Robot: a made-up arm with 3 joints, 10 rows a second.
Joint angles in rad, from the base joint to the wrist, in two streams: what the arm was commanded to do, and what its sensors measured. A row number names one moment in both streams.
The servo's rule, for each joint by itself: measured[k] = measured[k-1] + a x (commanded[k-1-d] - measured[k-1]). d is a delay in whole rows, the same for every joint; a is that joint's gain. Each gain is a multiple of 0.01, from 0.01 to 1. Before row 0 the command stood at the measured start. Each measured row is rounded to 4 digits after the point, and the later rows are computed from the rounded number. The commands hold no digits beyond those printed.
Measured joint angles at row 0: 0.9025, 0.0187, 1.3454
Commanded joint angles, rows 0 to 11: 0.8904, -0.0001, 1.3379; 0.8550, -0.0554, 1.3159; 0.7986, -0.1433, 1.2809; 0.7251, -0.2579, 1.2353; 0.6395, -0.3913, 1.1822; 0.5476, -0.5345, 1.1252; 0.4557, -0.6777, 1.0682; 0.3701, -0.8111, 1.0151; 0.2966, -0.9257, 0.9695; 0.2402, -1.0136, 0.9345; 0.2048, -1.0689, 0.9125; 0.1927, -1.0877, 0.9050
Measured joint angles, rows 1 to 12: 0.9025, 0.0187, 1.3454; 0.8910, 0.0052, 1.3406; 0.8568, -0.0384, 1.3248; 0.8015, -0.1139, 1.2967; 0.7289, -0.2176, 1.2574; 0.6440, -0.3427, 1.2093; 0.5524, -0.4808, 1.1555; 0.4605, -0.6226, 1.0996; 0.3746, -0.7583, 1.0455; 0.3005, -0.8788, 0.9969; 0.2432, -0.9759, 0.9570; 0.2067, -1.0429, 0.9285
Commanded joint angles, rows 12 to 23: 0.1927, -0.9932, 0.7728; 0.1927, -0.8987, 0.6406; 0.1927, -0.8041, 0.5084; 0.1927, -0.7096, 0.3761; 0.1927, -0.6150, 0.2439; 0.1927, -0.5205, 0.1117; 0.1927, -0.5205, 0.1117; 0.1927, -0.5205, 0.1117; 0.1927, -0.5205, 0.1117; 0.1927, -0.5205, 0.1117; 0.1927, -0.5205, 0.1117; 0.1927, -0.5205, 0.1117
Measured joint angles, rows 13 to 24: 0.1934, -1.0752, 0.9135; 0.1927, -1.0162, 0.8235; 0.1927, -0.9316, 0.7064; 0.1927, -0.8398, 0.5797; 0.1927, -0.7461, 0.4494; 0.1927, -0.6517, 0.3179; 0.1927, -0.5572, 0.1859; 0.1927, -0.5308, 0.1384; 0.1927, -0.5234, 0.1213; 0.1927, -0.5213, 0.1152; 0.1927, -0.5207, 0.1130; 0.1927, -0.5206, 0.1122
